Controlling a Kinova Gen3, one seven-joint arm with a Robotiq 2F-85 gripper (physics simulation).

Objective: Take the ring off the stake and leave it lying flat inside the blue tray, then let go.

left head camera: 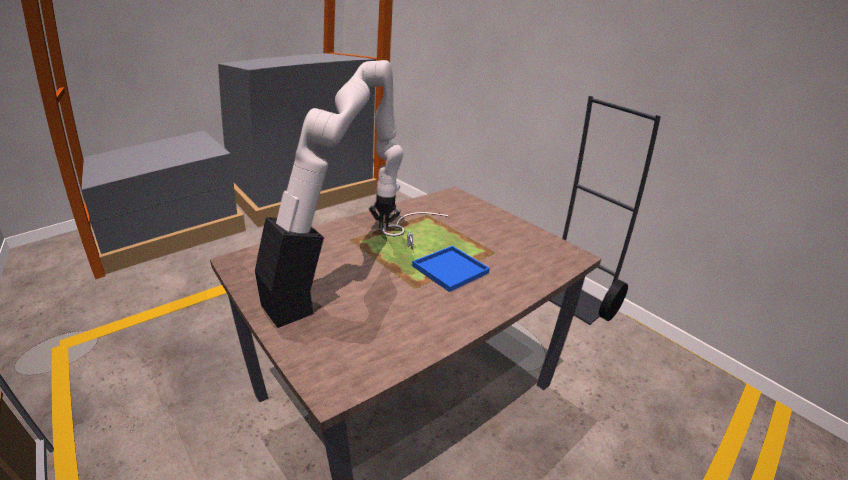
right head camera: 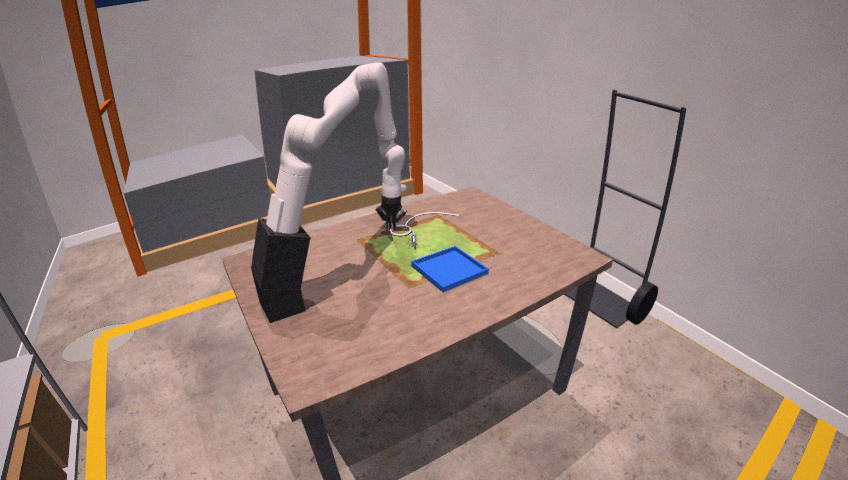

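Where they show: gripper, between the fingertips: (left head camera: 383, 230) (right head camera: 391, 230); arm's base, origin of its link: (left head camera: 294, 226) (right head camera: 283, 227).
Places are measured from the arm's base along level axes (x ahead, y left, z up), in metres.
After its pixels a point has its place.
Observation:
The white ring (left head camera: 394, 235) @(x 0.528, y 0.070, z -0.261 m) (right head camera: 402, 234) @(x 0.535, y 0.067, z -0.258 m) is at the back left of the green patterned mat (left head camera: 440, 233) @(x 0.675, y -0.048, z -0.267 m) (right head camera: 450, 233) @(x 0.682, y -0.057, z -0.266 m). My gripper (left head camera: 385, 228) @(x 0.539, y 0.138, z -0.267 m) (right head camera: 390, 228) @(x 0.539, y 0.138, z -0.267 m) points down at the ring's left side and is shut on its rim, as far as the small view shows. A small grey upright piece (left head camera: 410, 239) @(x 0.493, y -0.035, z -0.226 m) (right head camera: 414, 240) @(x 0.492, y -0.045, z -0.225 m) stands on the mat to the right of the ring; it may be the stake, but it is too small to tell. The blue tray (left head camera: 452, 267) @(x 0.484, y -0.231, z -0.260 m) (right head camera: 450, 268) @(x 0.479, y -0.232, z -0.261 m) lies at the mat's front right, and no ring lies in it.
A thin white curved cord or wire (left head camera: 422, 212) @(x 0.773, y 0.118, z -0.261 m) (right head camera: 433, 212) @(x 0.772, y 0.119, z -0.261 m) runs from near the ring toward the back right. The arm's black base (left head camera: 285, 273) @(x -0.081, y -0.048, z -0.094 m) (right head camera: 279, 270) @(x -0.064, y -0.052, z -0.096 m) stands at the left of the wooden table (left head camera: 380, 368) @(x -0.044, y -0.362, z -0.267 m) (right head camera: 368, 362) @(x -0.014, y -0.375, z -0.267 m). A hand truck (left head camera: 605, 198) (right head camera: 633, 196) stands beyond the table.

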